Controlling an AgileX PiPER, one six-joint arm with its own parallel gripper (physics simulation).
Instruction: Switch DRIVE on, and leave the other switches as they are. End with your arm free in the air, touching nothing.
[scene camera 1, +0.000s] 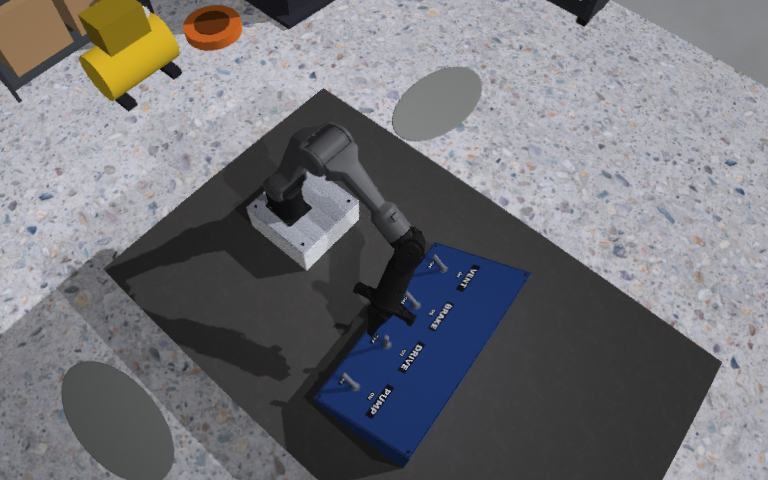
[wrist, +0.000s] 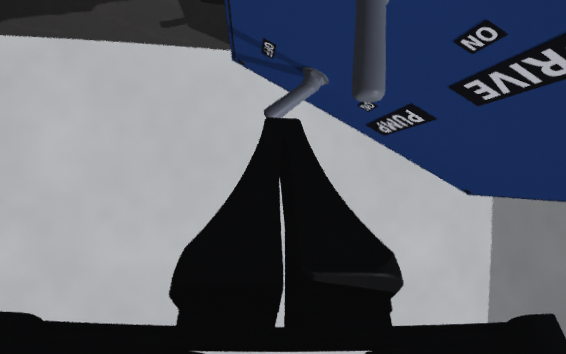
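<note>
The blue panel (scene camera 1: 453, 350) (wrist: 430, 165) carries the PUMP, DRIVE, BRAKE and VENT switches. The DRIVE lever (scene camera 1: 386, 341) (wrist: 370, 55) looks shorter in the scene view and stands more upright than the others; whether it is fully at ON I cannot tell. The PUMP lever (scene camera 1: 350, 382) (wrist: 294, 96), BRAKE lever (scene camera 1: 413, 300) and VENT lever (scene camera 1: 439, 263) lean towards their OFF sides. My gripper (scene camera 1: 371, 331) (wrist: 281, 136) is shut and empty, beside the DRIVE lever on its OFF side. A gap shows between them in the wrist view; the PUMP lever appears farther away behind the fingertips.
The arm's pale base block (scene camera 1: 331, 223) stands on the dark table (scene camera 1: 543, 396) behind the panel. The arm reaches over the panel's edge near BRAKE. A yellow cylinder (scene camera 1: 133, 59) and an orange ring (scene camera 1: 215, 42) lie on the floor beyond the table.
</note>
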